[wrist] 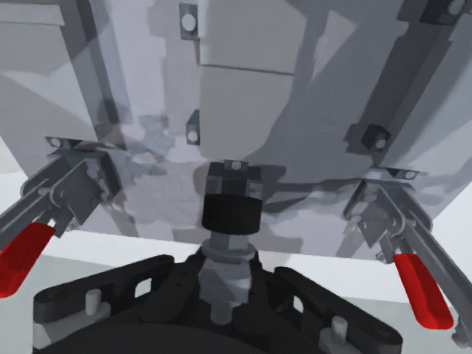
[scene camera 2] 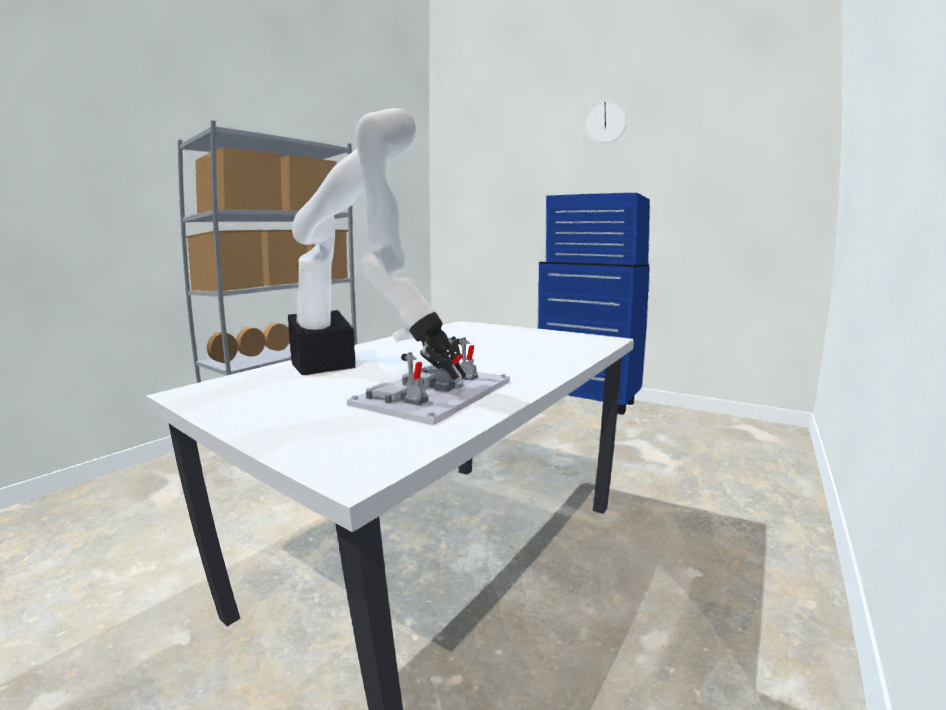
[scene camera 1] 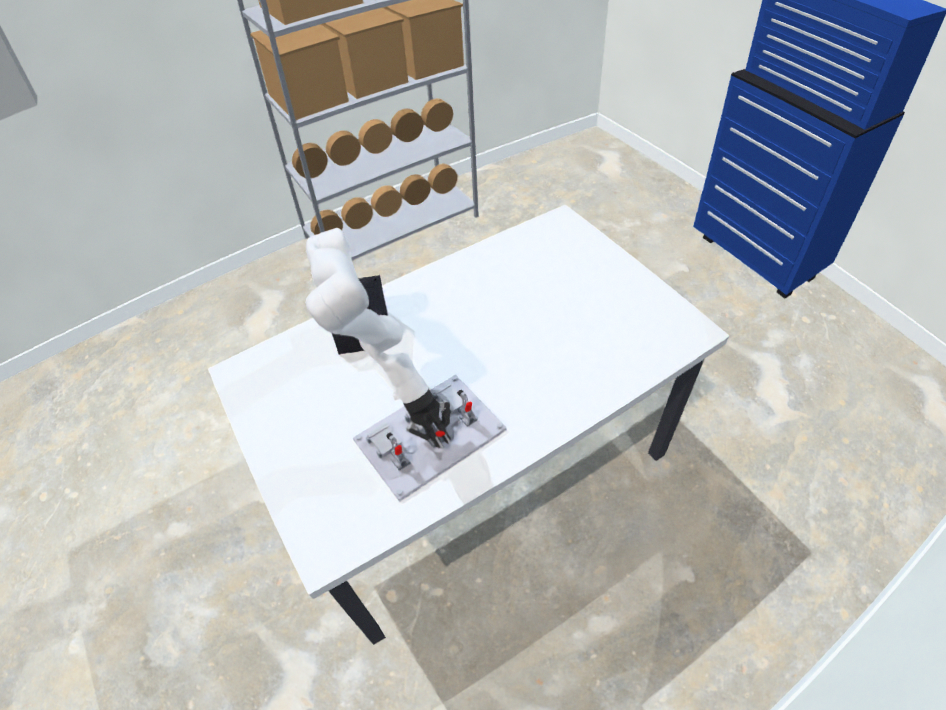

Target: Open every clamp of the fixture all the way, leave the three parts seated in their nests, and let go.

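Note:
The fixture plate lies on the table with three clamps along its front side. The two outer clamps, with red handles, have their arms raised off the parts. The middle clamp's black-tipped arm is also swung up and back from its part. My gripper is shut on the middle clamp's red handle, hidden in the wrist view behind that arm. Three grey parts lie in their nests between small stops.
The outer clamps stand close on both sides of my gripper. The white table carries the arm's black base behind the fixture. A shelf rack and a blue tool cabinet stand beyond the table.

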